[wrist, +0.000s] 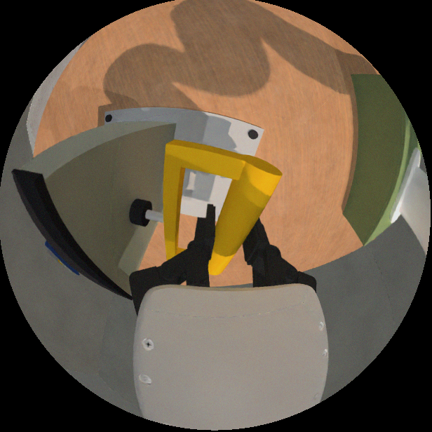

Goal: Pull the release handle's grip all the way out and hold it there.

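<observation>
The release handle is a yellow frame (172, 200) with a thick round grip (245, 210) on its right side, in the middle of the wrist view. A thin metal rod (154, 215) runs from the frame's left side to a black knob (140, 212) at the grey-green housing (100, 175). My gripper (228, 218) is shut on the grip. Its left finger passes through the frame's opening and lies along the grip's left side. Its right finger is at the grip's right side, with its tip hidden behind the grip.
A light metal plate (192, 125) with dark bolts lies behind the handle on the wooden table top (305, 125). The housing has a black edge (55, 220) at the left. A green block (380, 150) stands at the right, beside a white rounded object (415, 195). A small blue part (61, 258) shows at the lower left.
</observation>
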